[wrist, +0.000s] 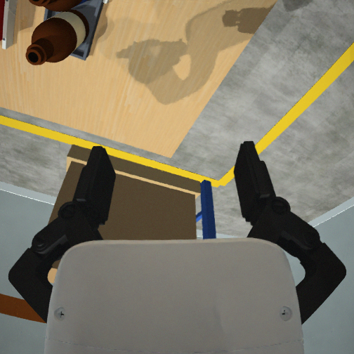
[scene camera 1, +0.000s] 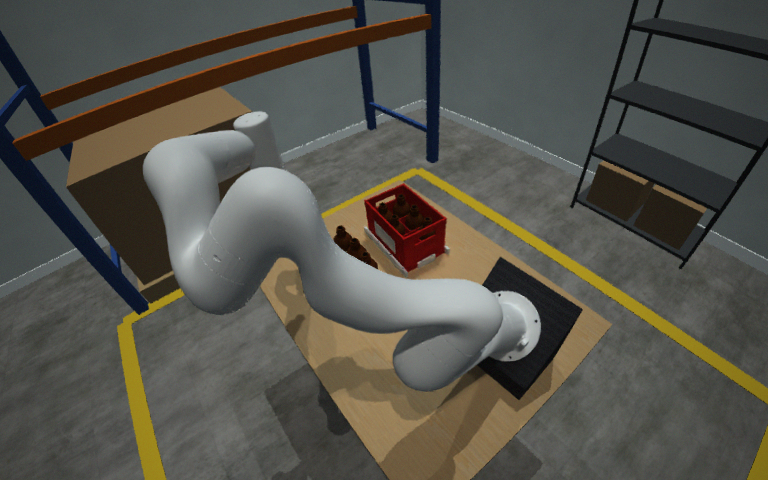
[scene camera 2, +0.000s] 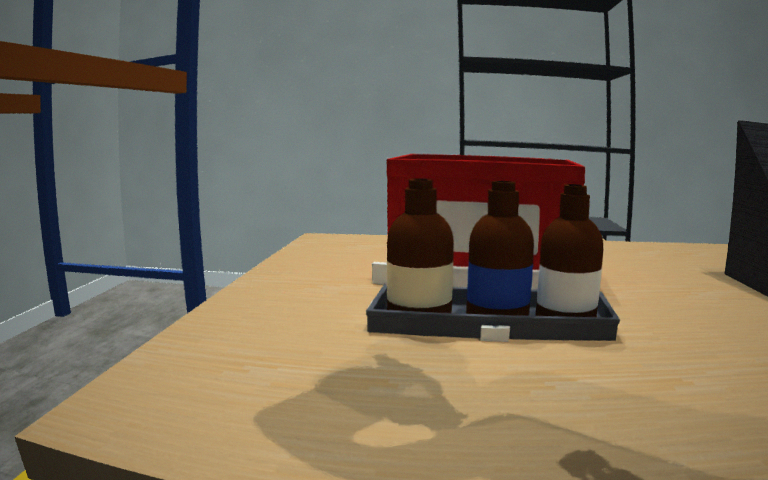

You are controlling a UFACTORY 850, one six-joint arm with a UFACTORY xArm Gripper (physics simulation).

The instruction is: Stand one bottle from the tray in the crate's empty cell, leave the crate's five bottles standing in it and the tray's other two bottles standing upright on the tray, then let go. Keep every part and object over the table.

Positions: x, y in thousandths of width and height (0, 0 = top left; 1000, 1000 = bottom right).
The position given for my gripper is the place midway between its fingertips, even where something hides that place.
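My own gripper (wrist: 487, 445) is there for me to see, and so is a blue-labelled bottle (scene camera 2: 653, 516).
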